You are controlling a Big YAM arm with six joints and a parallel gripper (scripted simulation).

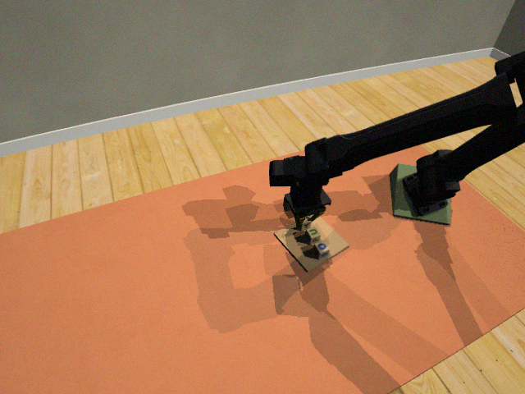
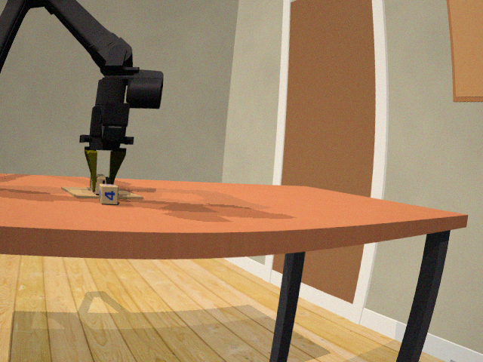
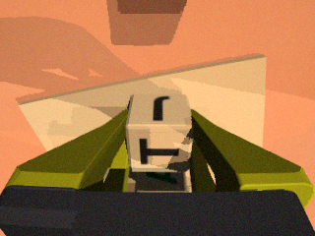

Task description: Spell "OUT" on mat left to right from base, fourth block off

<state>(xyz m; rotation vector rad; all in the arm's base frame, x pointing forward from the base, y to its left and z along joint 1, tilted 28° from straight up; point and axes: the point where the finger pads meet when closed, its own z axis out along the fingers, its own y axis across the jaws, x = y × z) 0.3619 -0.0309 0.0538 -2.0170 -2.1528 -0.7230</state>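
Now: the tan mat 1 cm behind my hand, 5 cm to the left of it and 2 cm below it. From my hand the other things lie so: O block: 1 cm behind, 10 cm to the left; wooden block: 1 cm ahead, 8 cm to the right.
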